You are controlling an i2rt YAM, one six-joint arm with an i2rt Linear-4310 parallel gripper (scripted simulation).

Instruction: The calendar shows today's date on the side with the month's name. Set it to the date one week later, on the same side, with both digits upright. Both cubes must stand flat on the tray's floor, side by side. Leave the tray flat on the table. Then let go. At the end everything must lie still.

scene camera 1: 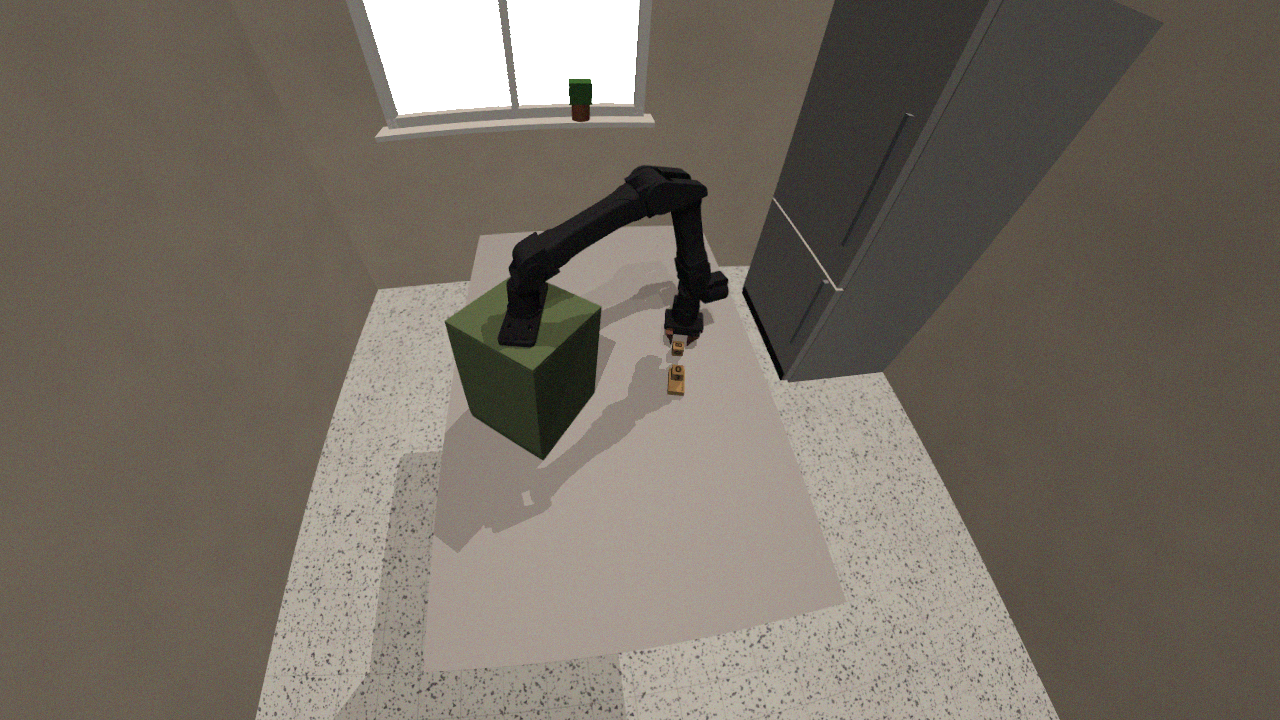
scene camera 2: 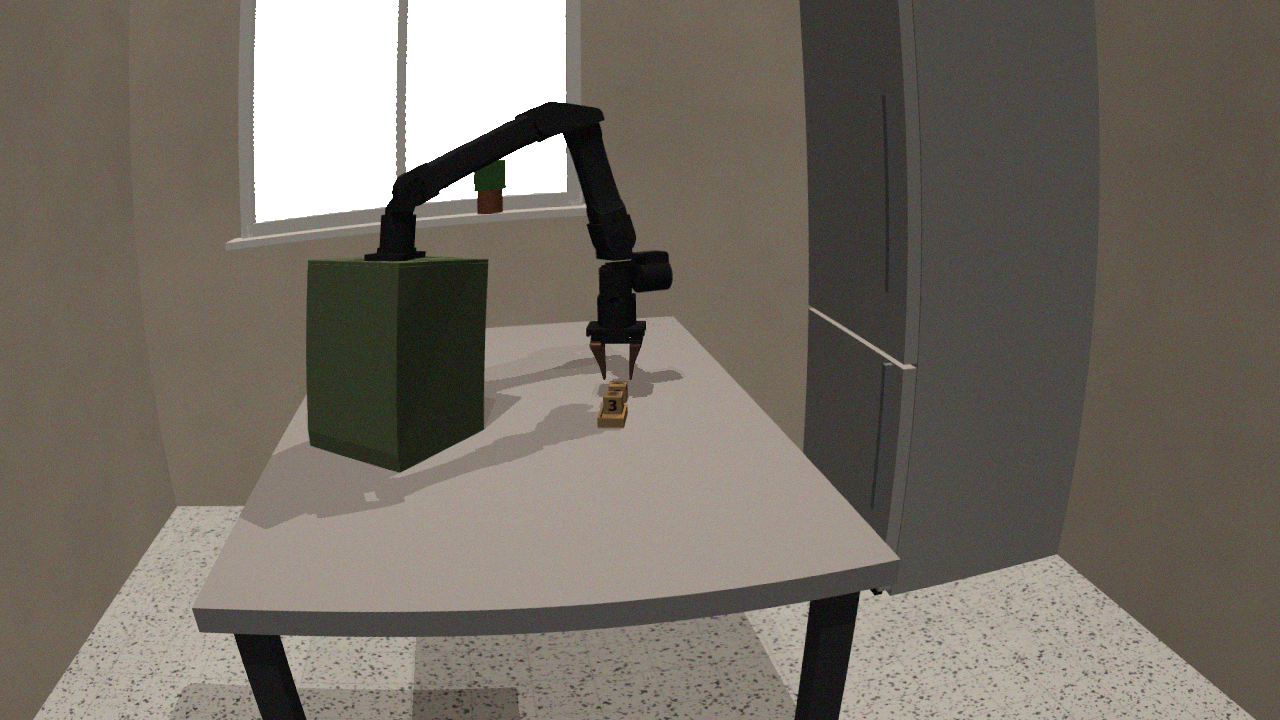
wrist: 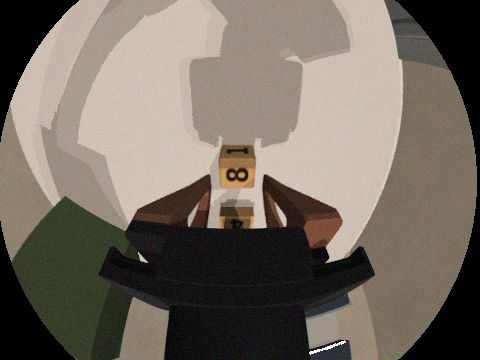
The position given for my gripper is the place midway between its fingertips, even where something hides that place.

I see my gripper (scene camera 2: pixel 617 379) and a wooden cube (wrist: pixel 237 163).
My gripper is seen too in scene camera 1 (scene camera 1: pixel 678 343) and in the wrist view (wrist: pixel 236 180).
